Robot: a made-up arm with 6 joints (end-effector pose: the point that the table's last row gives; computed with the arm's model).
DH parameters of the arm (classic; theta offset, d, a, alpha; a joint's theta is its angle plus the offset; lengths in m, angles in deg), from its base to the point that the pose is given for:
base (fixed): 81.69 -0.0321 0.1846 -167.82
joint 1: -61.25 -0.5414 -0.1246 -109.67
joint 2: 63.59 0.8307 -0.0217 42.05
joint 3: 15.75 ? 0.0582 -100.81
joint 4: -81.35 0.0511 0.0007 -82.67
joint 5: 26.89 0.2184 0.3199 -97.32
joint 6: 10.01 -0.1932 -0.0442 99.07
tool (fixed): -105.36 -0.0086 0 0
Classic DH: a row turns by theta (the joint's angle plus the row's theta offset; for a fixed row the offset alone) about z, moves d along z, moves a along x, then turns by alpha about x.
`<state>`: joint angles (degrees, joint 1 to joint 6).
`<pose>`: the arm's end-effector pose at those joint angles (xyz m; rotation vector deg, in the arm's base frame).
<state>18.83 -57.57 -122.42 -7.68 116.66 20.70</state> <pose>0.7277 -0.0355 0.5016 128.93 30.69 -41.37</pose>
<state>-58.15 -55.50 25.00 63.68 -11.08 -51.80</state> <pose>0.1246 0.6649 1.3680 94.81 15.34 62.45</pose>
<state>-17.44 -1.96 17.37 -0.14 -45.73 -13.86</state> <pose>1.0365 0.7900 0.8945 6.14 21.77 -28.13</pose>
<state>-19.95 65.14 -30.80 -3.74 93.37 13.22</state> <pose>0.5199 0.4001 0.8132 52.25 -39.08 93.83</pose>
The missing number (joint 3, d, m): -0.2869
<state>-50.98 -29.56 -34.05 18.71 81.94 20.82</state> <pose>0.0030 0.4475 0.7533 -8.61 -115.14 100.86</pose>
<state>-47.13 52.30 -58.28 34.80 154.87 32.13</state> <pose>0.4293 0.5136 0.3153 -53.58 142.27 -65.39</pose>
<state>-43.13 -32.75 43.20 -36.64 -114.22 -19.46</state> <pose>0.7805 0.8196 1.0886 -25.24 -31.67 -78.20</pose>
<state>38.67 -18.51 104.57 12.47 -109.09 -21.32</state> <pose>0.6880 -0.3843 0.4779 49.07 -87.28 145.48</pose>
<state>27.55 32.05 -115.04 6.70 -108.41 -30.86</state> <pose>0.4899 -0.0798 0.7596 107.83 -80.41 -75.47</pose>
